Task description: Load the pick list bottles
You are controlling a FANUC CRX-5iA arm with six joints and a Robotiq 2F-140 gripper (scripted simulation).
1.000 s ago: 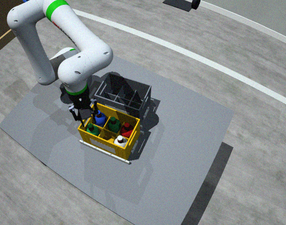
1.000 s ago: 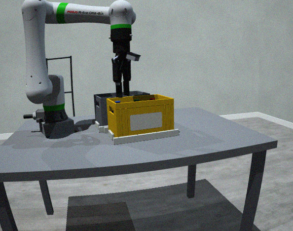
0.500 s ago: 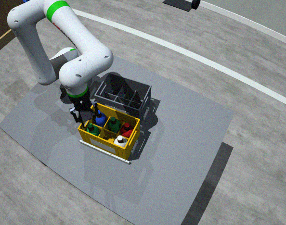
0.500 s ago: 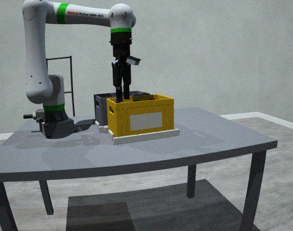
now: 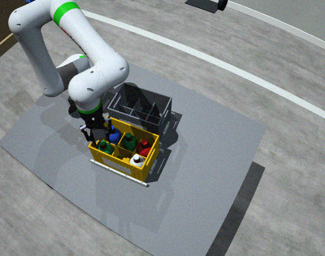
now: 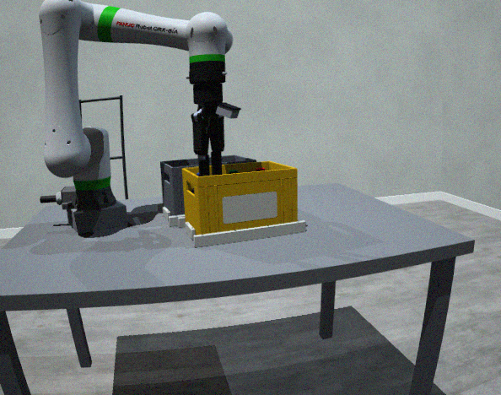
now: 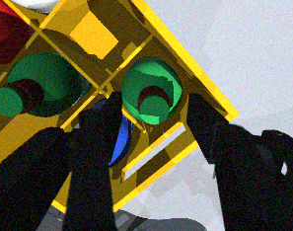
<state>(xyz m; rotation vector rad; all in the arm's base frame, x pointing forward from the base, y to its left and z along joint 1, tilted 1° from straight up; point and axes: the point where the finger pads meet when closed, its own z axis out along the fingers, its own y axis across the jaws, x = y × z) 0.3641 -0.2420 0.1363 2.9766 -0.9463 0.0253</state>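
The blue bottle lies 20 mm behind my hand, 90 mm to the left of it and 100 mm below it. From my hand the other things lie so: white-labelled bottle: 170 mm ahead, 30 mm to the left, 100 mm below; then green bottle: 80 mm ahead, 100 mm to the left, 100 mm below; then yellow crate: 80 mm ahead, 60 mm to the left, 110 mm below.
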